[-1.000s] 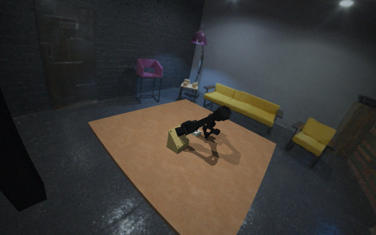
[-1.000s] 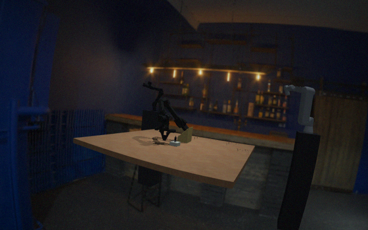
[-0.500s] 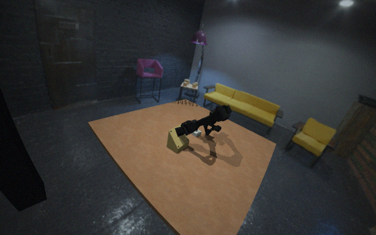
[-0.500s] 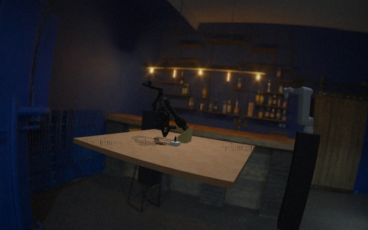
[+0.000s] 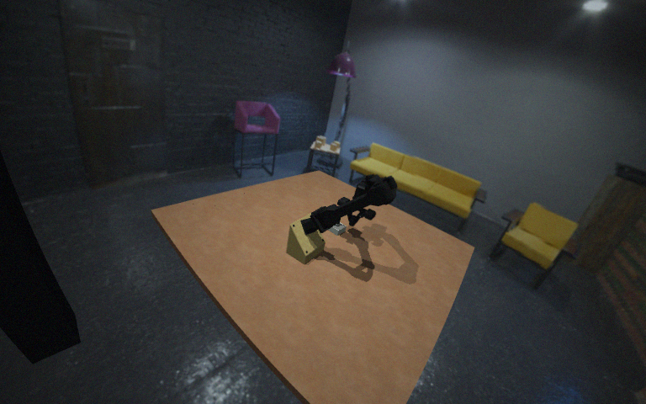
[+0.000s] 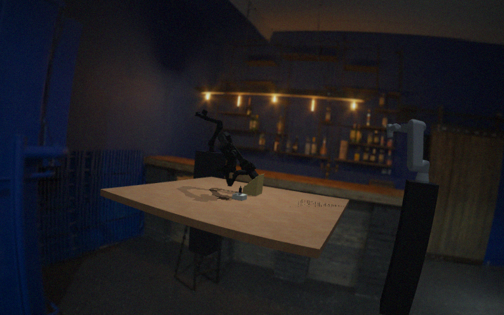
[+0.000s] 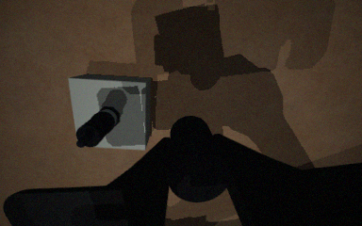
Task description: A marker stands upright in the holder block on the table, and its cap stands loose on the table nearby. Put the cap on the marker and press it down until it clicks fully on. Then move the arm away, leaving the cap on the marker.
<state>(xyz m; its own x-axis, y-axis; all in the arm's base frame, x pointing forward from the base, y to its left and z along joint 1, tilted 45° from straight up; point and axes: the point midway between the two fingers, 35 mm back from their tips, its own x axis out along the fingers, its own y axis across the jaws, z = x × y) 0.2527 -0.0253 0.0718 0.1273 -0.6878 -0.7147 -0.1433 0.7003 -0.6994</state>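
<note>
The holder block lies 1 cm behind my gripper tip, 8 cm to the left of it and 7 cm below it. Round my gripper tip: marker cap: 1 cm above.
</note>
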